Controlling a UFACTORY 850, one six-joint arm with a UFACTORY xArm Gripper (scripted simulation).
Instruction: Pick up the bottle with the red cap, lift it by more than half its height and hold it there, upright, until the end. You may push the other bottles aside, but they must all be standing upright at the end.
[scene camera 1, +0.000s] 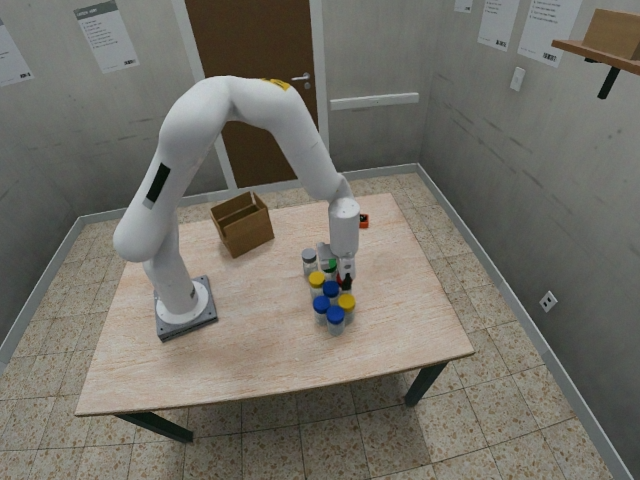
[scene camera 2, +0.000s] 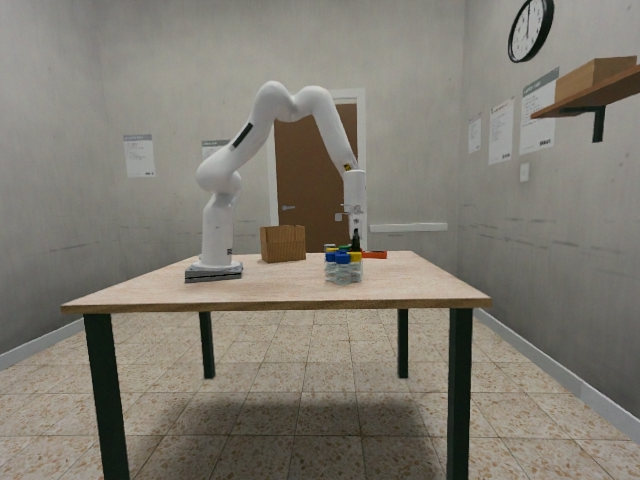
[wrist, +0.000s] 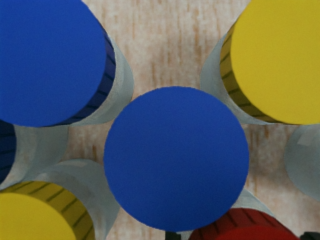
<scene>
cardboard box: scene camera 1; scene camera 2; not seen in the wrist view (out of frame)
same spot on cardboard box: (scene camera 2: 285, 243) = (scene camera 1: 248, 233)
</scene>
